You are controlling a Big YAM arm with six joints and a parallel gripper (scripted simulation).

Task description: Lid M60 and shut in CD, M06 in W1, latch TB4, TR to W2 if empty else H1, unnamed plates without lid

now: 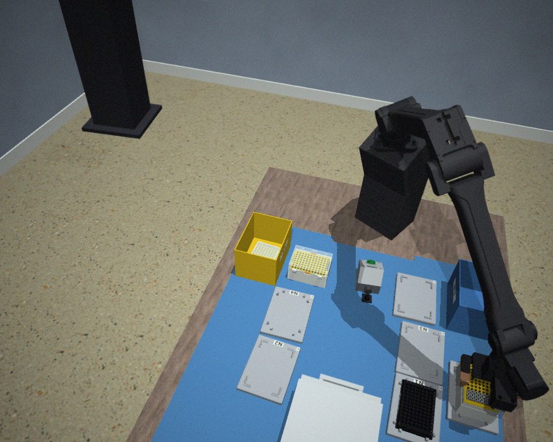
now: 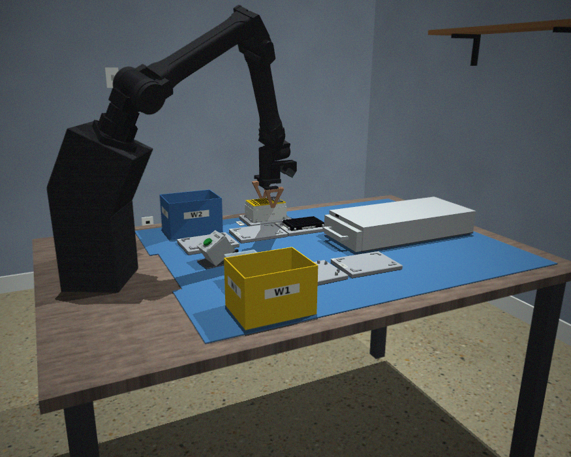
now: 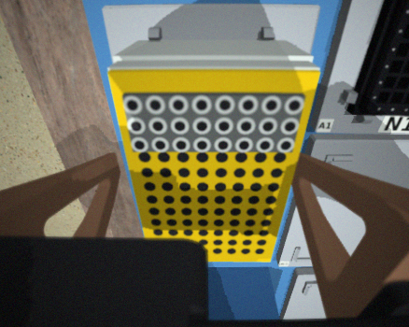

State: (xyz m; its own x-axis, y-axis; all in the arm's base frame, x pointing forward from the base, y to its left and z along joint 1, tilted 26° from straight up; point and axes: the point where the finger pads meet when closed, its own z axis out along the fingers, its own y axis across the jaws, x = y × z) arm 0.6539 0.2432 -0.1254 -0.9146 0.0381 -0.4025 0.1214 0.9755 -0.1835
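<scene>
The tip rack TR is 2 cm behind my hand, 1 cm to the right of it and 1 cm below it. From my hand the other things lie so: nest N3: 13 cm to the right, 11 cm behind, 6 cm below; then black plate: 15 cm to the right, 5 cm below, 5 cm ahead; then home nest H1: 6 cm below, 1 cm behind.
</scene>
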